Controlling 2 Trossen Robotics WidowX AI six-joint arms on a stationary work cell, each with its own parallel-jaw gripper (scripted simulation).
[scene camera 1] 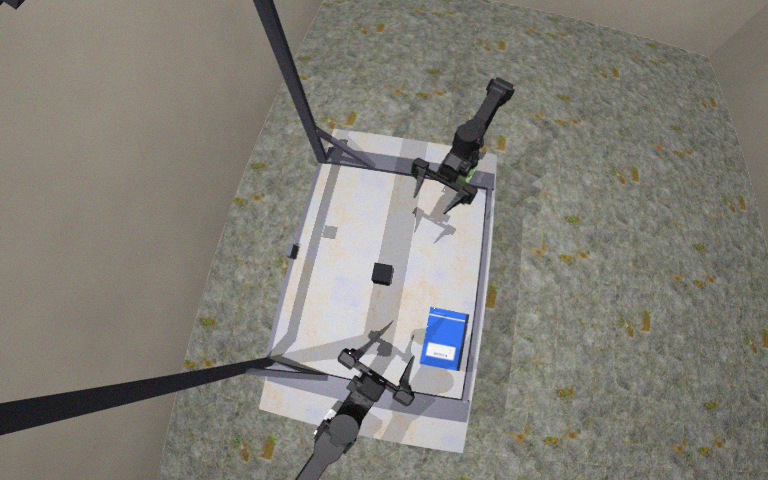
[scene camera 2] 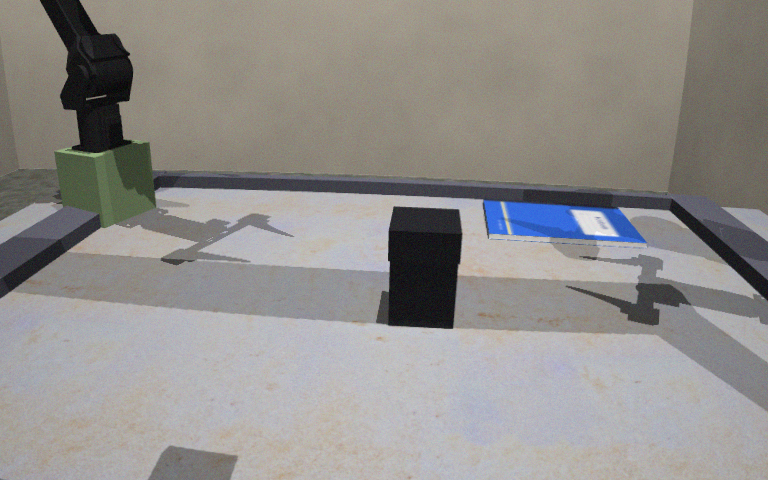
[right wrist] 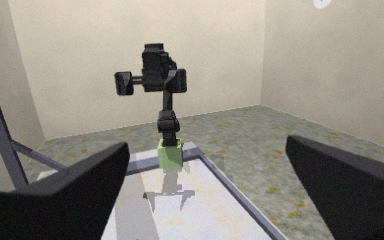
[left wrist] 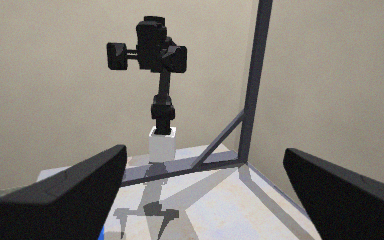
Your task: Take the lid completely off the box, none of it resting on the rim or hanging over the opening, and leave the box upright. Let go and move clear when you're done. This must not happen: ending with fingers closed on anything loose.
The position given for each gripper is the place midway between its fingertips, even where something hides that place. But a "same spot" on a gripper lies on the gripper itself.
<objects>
The left gripper shows in scene camera 1 [428,205], in the right wrist view and in the left wrist view; in scene camera 2 it is out of frame. The right gripper shows in scene camera 1, in the right wrist view [207,146] and in the left wrist view; in scene camera 2 it is out of frame. The same spot on the right gripper: [scene camera 1: 403,384] is [left wrist: 120,45]. The same spot on the left gripper: [left wrist: 83,194] is [right wrist: 167,78].
</objects>
